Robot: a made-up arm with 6 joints.
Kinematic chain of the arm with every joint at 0, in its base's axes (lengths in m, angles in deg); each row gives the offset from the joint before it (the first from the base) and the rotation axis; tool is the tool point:
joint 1: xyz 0 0 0.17 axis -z
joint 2: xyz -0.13 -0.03 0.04 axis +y
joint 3: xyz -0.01 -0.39 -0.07 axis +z
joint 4: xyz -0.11 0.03 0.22 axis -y
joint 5: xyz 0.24 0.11 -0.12 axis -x
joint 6: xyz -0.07 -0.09 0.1 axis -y
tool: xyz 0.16 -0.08 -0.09
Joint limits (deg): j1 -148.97..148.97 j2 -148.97..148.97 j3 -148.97..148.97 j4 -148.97..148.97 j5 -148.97..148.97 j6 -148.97..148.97
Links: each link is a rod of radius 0.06 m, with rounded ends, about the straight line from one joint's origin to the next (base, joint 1, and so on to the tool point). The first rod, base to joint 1, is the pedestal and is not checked.
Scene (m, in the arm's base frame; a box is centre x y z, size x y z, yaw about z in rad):
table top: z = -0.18
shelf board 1: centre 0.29 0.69 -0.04 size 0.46 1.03 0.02 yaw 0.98
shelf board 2: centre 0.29 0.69 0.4 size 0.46 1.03 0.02 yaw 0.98
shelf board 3: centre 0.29 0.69 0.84 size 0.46 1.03 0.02 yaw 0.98
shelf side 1: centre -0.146 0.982 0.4 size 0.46 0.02 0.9 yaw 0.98
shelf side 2: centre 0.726 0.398 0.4 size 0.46 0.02 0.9 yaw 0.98
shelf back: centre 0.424 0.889 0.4 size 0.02 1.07 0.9 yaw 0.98
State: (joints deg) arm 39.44 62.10 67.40 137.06 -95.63 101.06
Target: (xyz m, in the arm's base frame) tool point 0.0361 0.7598 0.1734
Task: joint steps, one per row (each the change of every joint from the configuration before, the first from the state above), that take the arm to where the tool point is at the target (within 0.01 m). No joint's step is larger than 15 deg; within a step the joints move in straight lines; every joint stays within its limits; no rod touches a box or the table.
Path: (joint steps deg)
1: 9.43 -0.29 1.99 -14.83 -4.85 2.07
2: 9.42 -0.29 1.99 -14.83 -4.85 2.08
3: 9.43 -0.29 1.99 -14.82 -4.85 2.07
4: 9.42 -0.29 1.99 -14.83 -4.85 2.07
5: 9.43 -0.29 1.99 -14.83 -4.85 2.07
6: 9.43 -0.29 1.99 -14.83 -4.84 2.08
7: 9.42 -0.29 1.99 -14.83 -4.85 2.07
8: 9.43 -0.29 1.99 -14.83 -4.85 2.07
9: 9.42 -0.29 1.99 -14.82 -4.85 2.07
10: 9.43 -0.29 1.98 -14.83 -4.85 2.08
11: 9.43 -0.29 1.99 -14.83 -4.85 2.07

